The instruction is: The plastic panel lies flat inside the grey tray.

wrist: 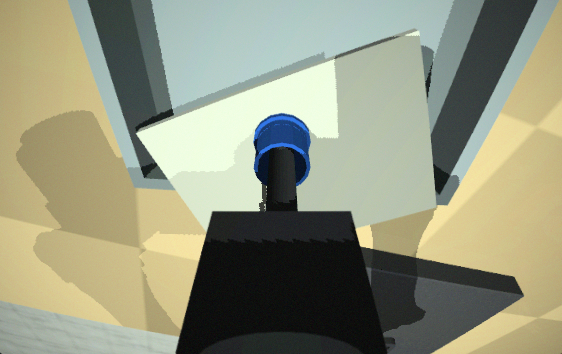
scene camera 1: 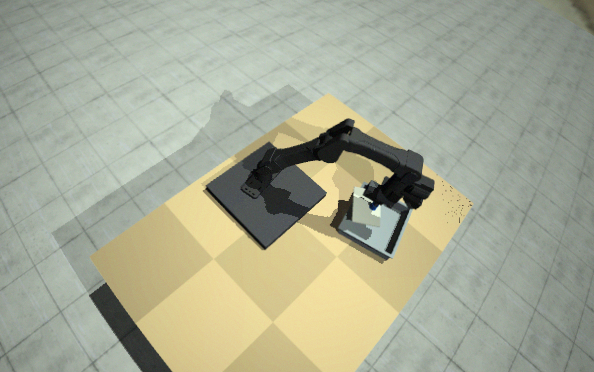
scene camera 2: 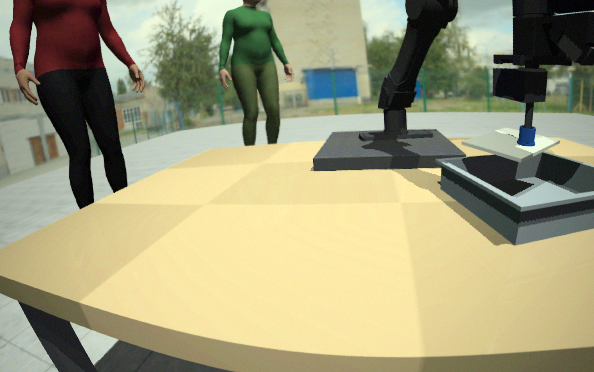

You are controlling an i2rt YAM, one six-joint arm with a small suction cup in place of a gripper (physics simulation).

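Pixels of known places: hand at its tool point: (wrist: 281, 129) (scene camera 1: 371, 208) (scene camera 2: 525, 150); arm's base at its link origin: (scene camera 1: 264, 177) (scene camera 2: 396, 136).
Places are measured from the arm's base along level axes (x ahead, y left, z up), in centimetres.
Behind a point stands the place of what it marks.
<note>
The plastic panel (scene camera 1: 365, 214) {z 4.7, x 40.3, y 7.6 cm} (scene camera 2: 495, 143) {z 4.7, x 39.9, y 7.0 cm} (wrist: 380, 175) {z 4.8, x 39.5, y 6.3 cm} is a thin, pale, four-sided plate. It hangs about level on the blue suction cup (scene camera 1: 373, 205) (scene camera 2: 526, 136) (wrist: 282, 135), which touches its upper face. The panel is a little above the rim of the grey tray (scene camera 1: 384, 235) {z -3.2, x 51.0, y 9.3 cm} (scene camera 2: 480, 202) {z -1.3, x 48.1, y 0.2 cm} (wrist: 225, 35) {z -3.2, x 43.6, y 16.5 cm}, over the end nearer the arm's base. In the wrist view it is turned relative to the tray walls, and its near part reaches past the tray's near rim. The panel hides part of the tray floor, and its underside is hidden in the wrist view.
The dark square base plate (scene camera 1: 265, 227) {z -0.4, x 13.2, y -16.6 cm} (scene camera 2: 350, 162) {z -1.8, x 19.1, y -14.7 cm} (wrist: 450, 305) {z -0.4, x 14.5, y -13.3 cm} of the arm lies beside the tray on the checkered table (scene camera 1: 270, 295) {z -3.5, x 28.7, y -34.5 cm} (scene camera 2: 275, 275) {z -3.5, x 57.1, y -25.6 cm}. Two people, in red (scene camera 2: 70, 45) and green (scene camera 2: 252, 45), stand beyond the table.
</note>
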